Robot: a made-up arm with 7 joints. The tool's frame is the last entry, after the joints.
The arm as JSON. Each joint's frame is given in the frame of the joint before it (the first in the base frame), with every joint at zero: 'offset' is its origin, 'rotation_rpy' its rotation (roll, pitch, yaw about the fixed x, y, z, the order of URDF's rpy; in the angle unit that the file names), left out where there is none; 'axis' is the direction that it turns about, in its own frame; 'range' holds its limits. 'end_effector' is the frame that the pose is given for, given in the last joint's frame.
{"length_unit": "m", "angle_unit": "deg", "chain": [
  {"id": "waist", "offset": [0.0, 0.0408, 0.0], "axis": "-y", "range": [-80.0, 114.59]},
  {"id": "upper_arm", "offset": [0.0, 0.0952, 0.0], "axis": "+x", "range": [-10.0, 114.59]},
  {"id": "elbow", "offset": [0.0, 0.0, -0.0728], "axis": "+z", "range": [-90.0, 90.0]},
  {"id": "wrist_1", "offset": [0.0, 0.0, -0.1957], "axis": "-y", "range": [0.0, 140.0]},
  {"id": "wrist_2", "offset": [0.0, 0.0, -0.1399], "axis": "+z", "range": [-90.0, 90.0]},
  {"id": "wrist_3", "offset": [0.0, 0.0, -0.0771], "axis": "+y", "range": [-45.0, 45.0]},
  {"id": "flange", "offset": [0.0, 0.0, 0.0], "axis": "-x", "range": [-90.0, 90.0]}
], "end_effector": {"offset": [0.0, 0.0, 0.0]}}
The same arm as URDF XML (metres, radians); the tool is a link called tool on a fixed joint. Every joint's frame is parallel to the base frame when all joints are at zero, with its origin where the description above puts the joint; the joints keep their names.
<robot name="arm">
  <joint name="waist" type="revolute">
    <parent link="base_link"/>
    <child link="link1"/>
    <origin xyz="0.0000 0.0408 0.0000" rpy="0.0000 0.0000 0.0000"/>
    <axis xyz="0 -1 0"/>
    <limit lower="-1.3963" upper="2.0000"/>
  </joint>
  <joint name="upper_arm" type="revolute">
    <parent link="link1"/>
    <child link="link2"/>
    <origin xyz="0.0000 0.0952 0.0000" rpy="0.0000 0.0000 0.0000"/>
    <axis xyz="1 0 0"/>
    <limit lower="-0.1745" upper="2.0000"/>
  </joint>
  <joint name="elbow" type="revolute">
    <parent link="link2"/>
    <child link="link3"/>
    <origin xyz="0.0000 0.0000 -0.0728" rpy="0.0000 0.0000 0.0000"/>
    <axis xyz="0 0 1"/>
    <limit lower="-1.5708" upper="1.5708"/>
  </joint>
  <joint name="wrist_1" type="revolute">
    <parent link="link3"/>
    <child link="link4"/>
    <origin xyz="0.0000 0.0000 -0.1957" rpy="0.0000 0.0000 0.0000"/>
    <axis xyz="0 -1 0"/>
    <limit lower="0.0000" upper="2.4435"/>
  </joint>
  <joint name="wrist_2" type="revolute">
    <parent link="link4"/>
    <child link="link5"/>
    <origin xyz="0.0000 0.0000 -0.1399" rpy="0.0000 0.0000 0.0000"/>
    <axis xyz="0 0 1"/>
    <limit lower="-1.5708" upper="1.5708"/>
  </joint>
  <joint name="wrist_3" type="revolute">
    <parent link="link5"/>
    <child link="link6"/>
    <origin xyz="0.0000 0.0000 -0.0771" rpy="0.0000 0.0000 0.0000"/>
    <axis xyz="0 1 0"/>
    <limit lower="-0.7854" upper="0.7854"/>
  </joint>
  <joint name="flange" type="revolute">
    <parent link="link6"/>
    <child link="link7"/>
    <origin xyz="0.0000 0.0000 0.0000" rpy="0.0000 0.0000 0.0000"/>
    <axis xyz="-1 0 0"/>
    <limit lower="-1.5708" upper="1.5708"/>
  </joint>
  <joint name="tool_joint" type="fixed">
    <parent link="link7"/>
    <child link="tool"/>
    <origin xyz="0.0000 0.0000 0.0000" rpy="0.0000 0.0000 0.0000"/>
  </joint>
  <link name="base_link"/>
  <link name="link1"/>
  <link name="link2"/>
  <link name="link3"/>
  <link name="link4"/>
  <link name="link5"/>
  <link name="link6"/>
  <link name="link7"/>
  <link name="tool"/>
</robot>

